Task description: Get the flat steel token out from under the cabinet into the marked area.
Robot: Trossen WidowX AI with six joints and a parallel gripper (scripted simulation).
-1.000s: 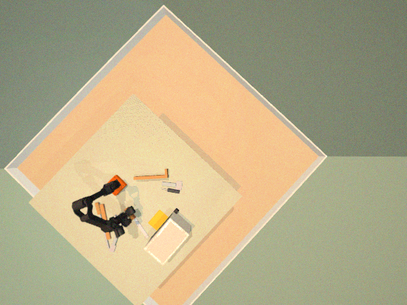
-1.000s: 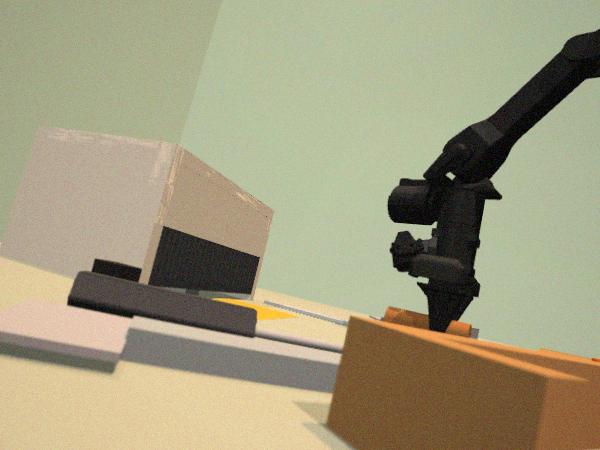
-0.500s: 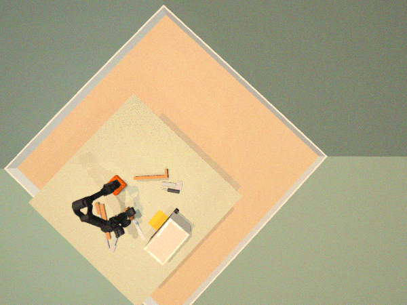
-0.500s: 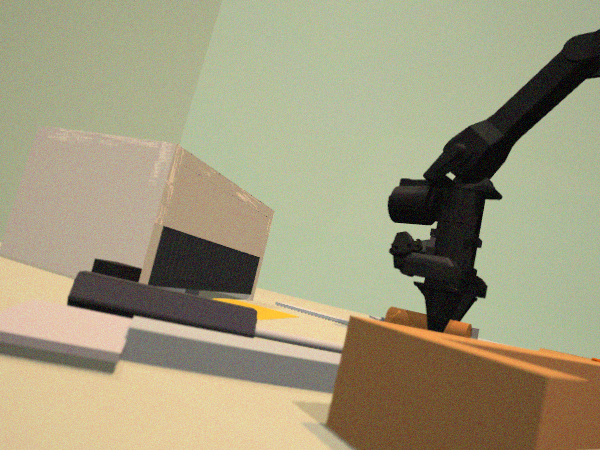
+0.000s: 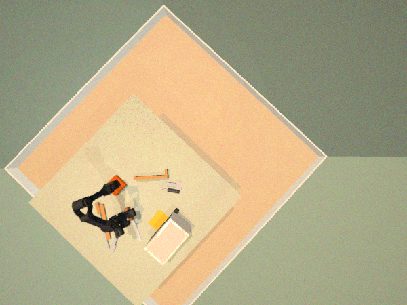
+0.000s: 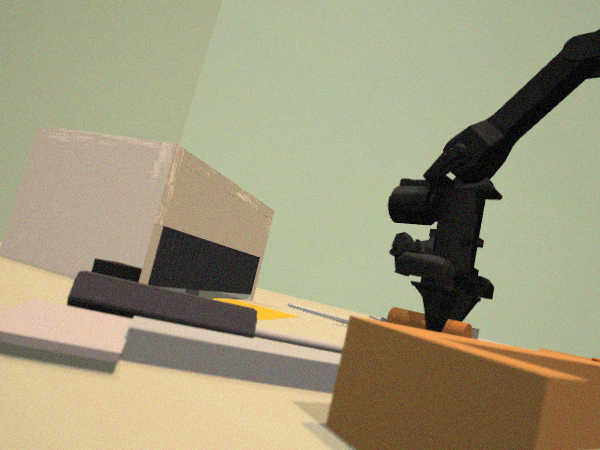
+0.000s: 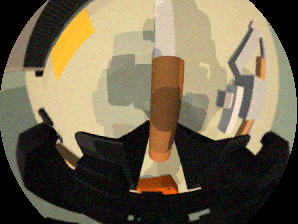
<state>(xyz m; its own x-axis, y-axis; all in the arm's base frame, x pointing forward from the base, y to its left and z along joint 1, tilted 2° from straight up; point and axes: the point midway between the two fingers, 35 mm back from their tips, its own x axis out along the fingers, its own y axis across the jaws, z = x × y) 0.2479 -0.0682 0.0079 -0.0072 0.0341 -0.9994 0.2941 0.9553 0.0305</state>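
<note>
The dark screwdriver lies 60 mm ahead of my gripper tip and 380 mm to the left of it. From my gripper tip the other things lie so: token 290 mm ahead, 180 mm to the left, 10 mm below; then orange stick 60 mm behind, 210 mm to the right.
</note>
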